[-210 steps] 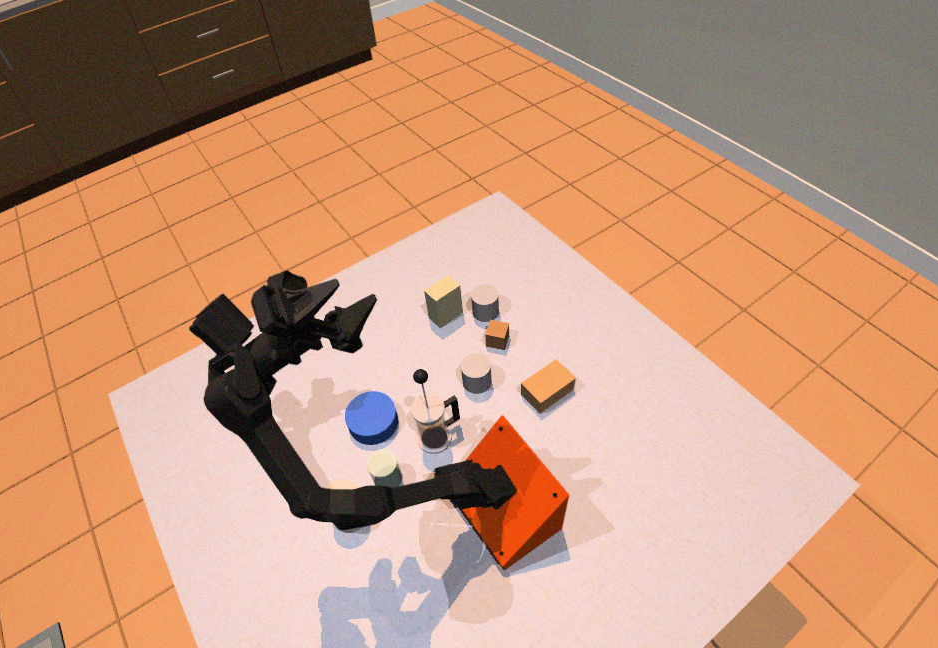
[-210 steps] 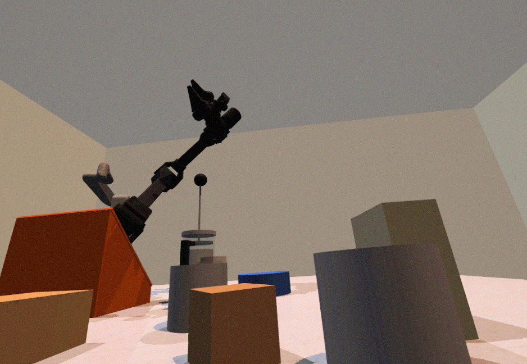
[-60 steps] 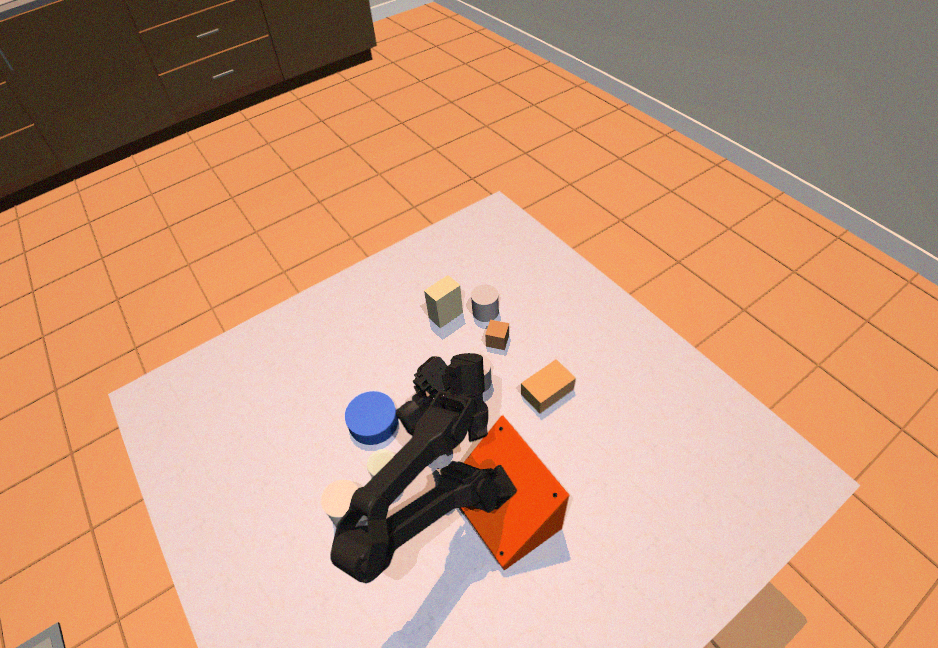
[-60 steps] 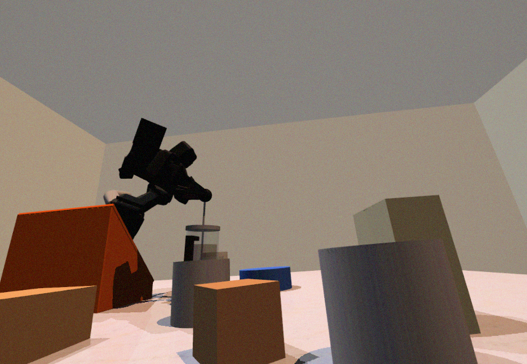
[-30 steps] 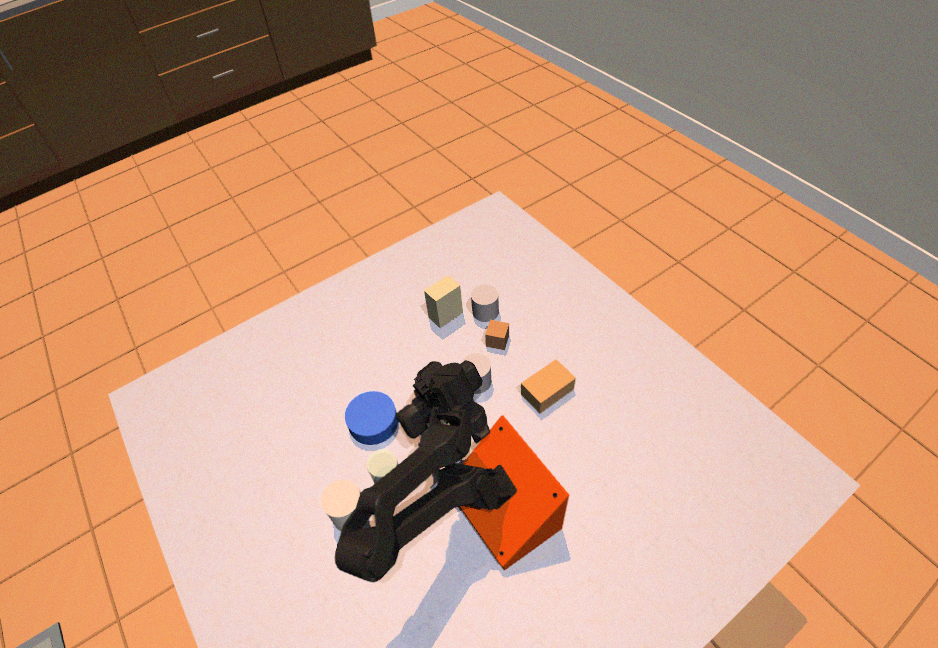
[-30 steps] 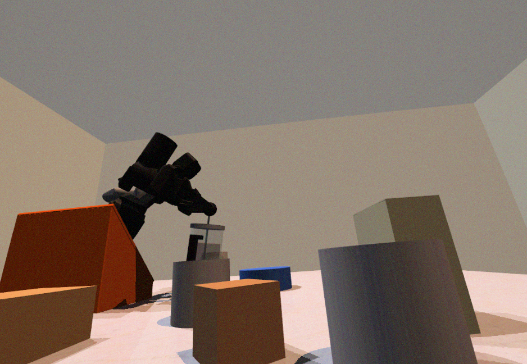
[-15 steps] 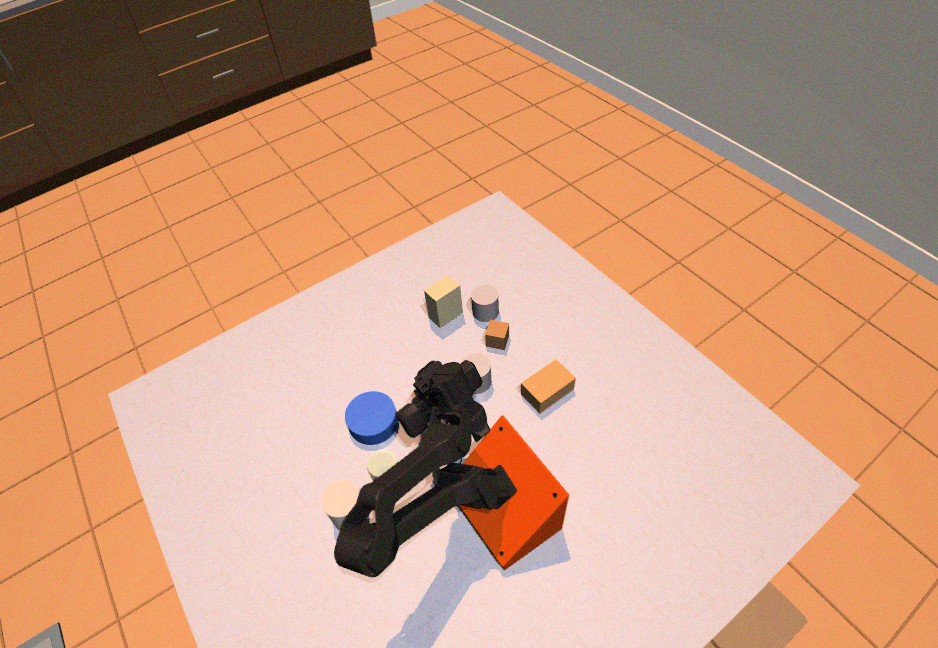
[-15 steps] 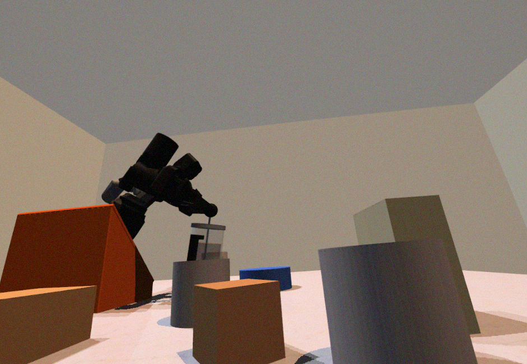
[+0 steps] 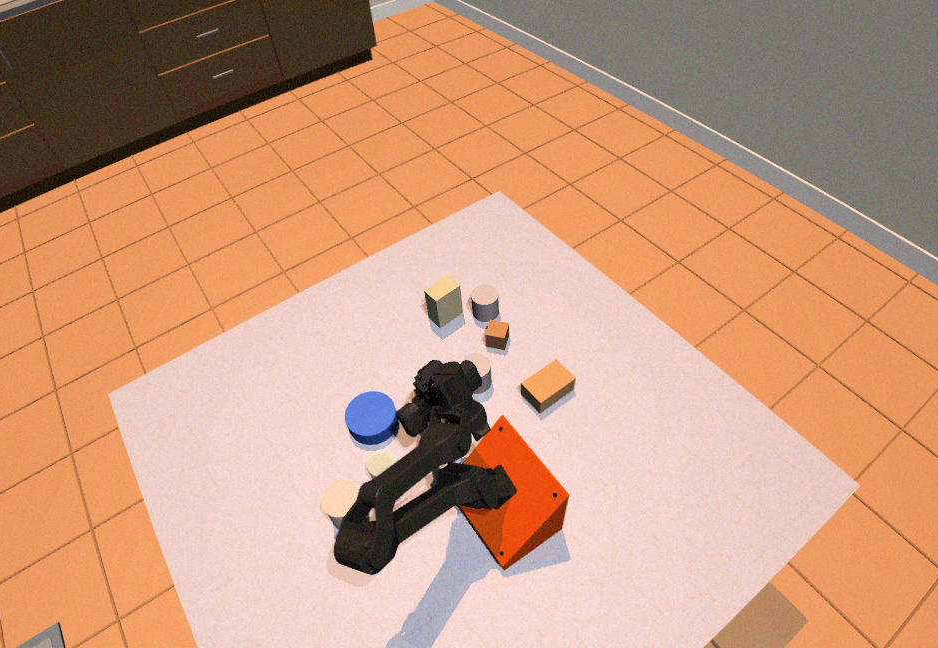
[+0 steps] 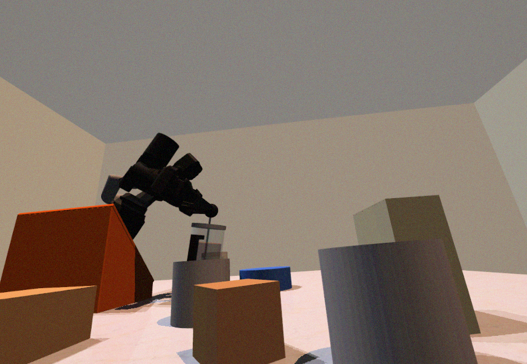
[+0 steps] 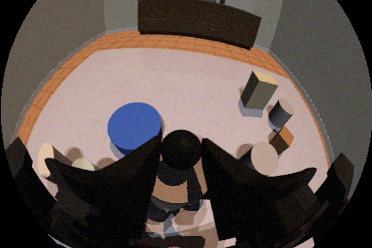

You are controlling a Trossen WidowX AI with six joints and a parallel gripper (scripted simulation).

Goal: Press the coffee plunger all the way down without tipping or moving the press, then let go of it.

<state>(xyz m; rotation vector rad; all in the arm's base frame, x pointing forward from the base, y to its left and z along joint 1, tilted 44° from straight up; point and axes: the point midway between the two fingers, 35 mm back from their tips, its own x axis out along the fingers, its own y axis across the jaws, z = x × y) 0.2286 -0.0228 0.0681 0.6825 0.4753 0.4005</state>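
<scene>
My gripper tip is 80 mm above the coffee press, 20 mm past it and 10 mm to the left of it. Round my gripper tip: blue disc 150 mm below, 110 mm to the left, 80 mm ahead; then small cube 270 mm to the right, 150 mm below, 130 mm ahead; then orange block 290 mm to the right, 150 mm below, 70 mm behind.
</scene>
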